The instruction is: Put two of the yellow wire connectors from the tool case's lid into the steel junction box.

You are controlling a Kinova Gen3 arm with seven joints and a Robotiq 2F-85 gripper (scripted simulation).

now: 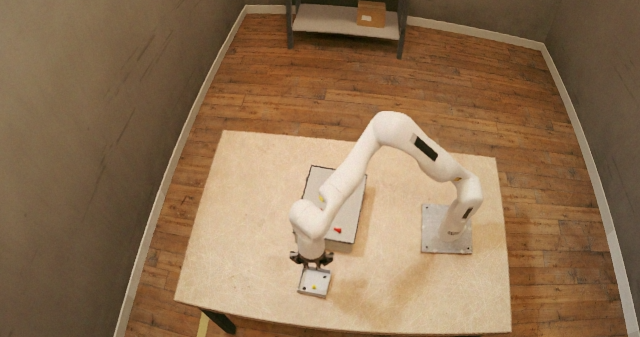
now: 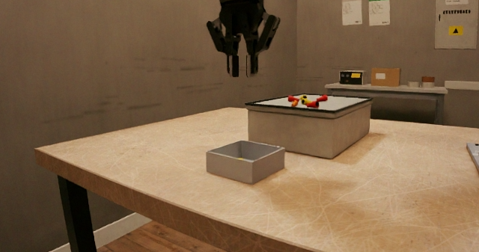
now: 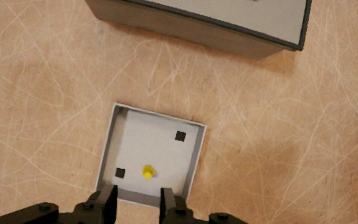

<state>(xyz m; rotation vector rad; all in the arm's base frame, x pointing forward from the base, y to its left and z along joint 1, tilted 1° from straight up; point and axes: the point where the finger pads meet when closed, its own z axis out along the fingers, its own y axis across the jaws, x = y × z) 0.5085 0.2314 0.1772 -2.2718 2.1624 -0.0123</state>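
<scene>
Right now my hand is 4 cm past the tool case, 29 cm to the left of it and 11 cm above it. The rest, counted from my hand: orange connector: 3 cm behind, 18 cm to the right, 8 cm below.
</scene>
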